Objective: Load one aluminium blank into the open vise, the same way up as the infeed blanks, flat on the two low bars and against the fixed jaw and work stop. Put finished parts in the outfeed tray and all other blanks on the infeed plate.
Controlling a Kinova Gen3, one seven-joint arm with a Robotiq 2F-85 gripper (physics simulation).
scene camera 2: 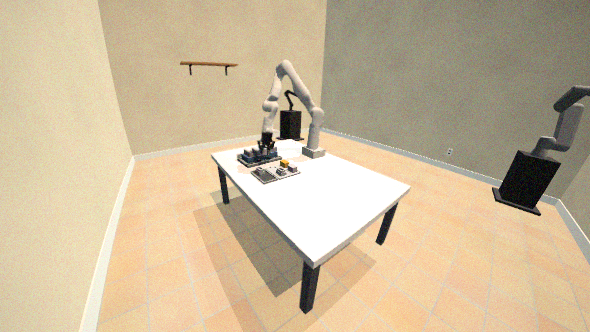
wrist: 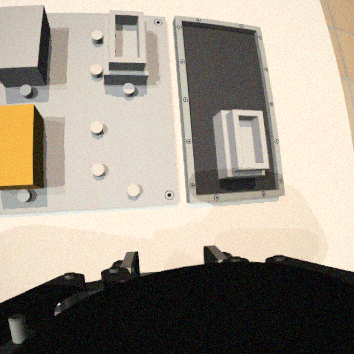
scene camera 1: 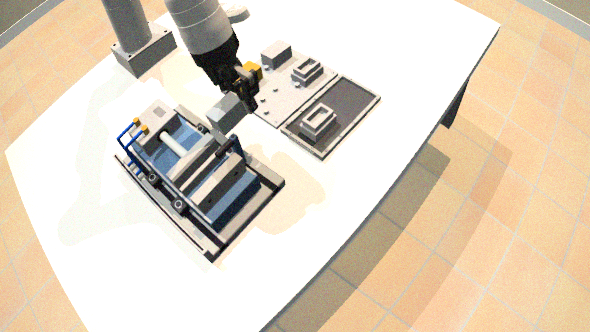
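Seen in the pictures: gripper, fingertip midpoint: (scene camera 2: 265, 155) (wrist: 171, 264) (scene camera 1: 245, 106); arm's base, origin of the base link: (scene camera 2: 311, 147) (scene camera 1: 136, 42).
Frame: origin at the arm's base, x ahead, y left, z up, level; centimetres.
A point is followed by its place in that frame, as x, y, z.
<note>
My gripper (scene camera 1: 241, 102) @[44.8, -4.2, 2.1] (scene camera 2: 266, 146) @[44.8, -4.2, 2.1] (wrist: 171, 264) @[44.8, -4.2, 2.1] is shut on a plain grey blank (scene camera 1: 226, 113) @[45.5, -8.7, 5.5], held in the air near the side of the vise that faces the plates; its underside is hidden. The blue vise (scene camera 1: 235, 194) @[53.1, -17.2, -0.4] has a gap between its moving jaw (scene camera 1: 191, 159) @[44.9, -17.6, 3.2] and fixed jaw (scene camera 1: 220, 183) @[51.6, -17.9, 2.7]; the low bars are hardly visible. Another grey blank (scene camera 1: 276, 54) @[37.6, 13.0, -1.9] (wrist: 21, 37) @[36.5, 14.2, -1.9] and a pocketed, stepped part (scene camera 1: 308, 76) @[46.5, 11.8, -3.4] (wrist: 126, 66) @[44.8, 11.0, -2.8] stand on the infeed plate (scene camera 1: 282, 102) @[45.1, 4.7, -5.5] (wrist: 145, 115) @[46.2, 7.4, -5.5]. A similar pocketed part (scene camera 1: 315, 131) @[55.5, 0.9, -3.3] (wrist: 226, 145) @[52.6, 3.4, -3.6] stands in the outfeed tray (scene camera 1: 352, 97) @[55.9, 13.5, -5.7] (wrist: 225, 70) @[55.3, 11.6, -5.7].
A yellow block (scene camera 1: 252, 69) (scene camera 2: 284, 163) @[36.6, 7.1, -2.6] (wrist: 15, 145) @[35.7, 5.3, -2.0] stands on the infeed plate beside the grey blank. Small round pegs rise from the plate. A blue post (scene camera 1: 236, 145) @[48.7, -11.0, 1.7] with a dark cylinder stands at the vise's side. Blue pipes with orange caps rise at its other end.
</note>
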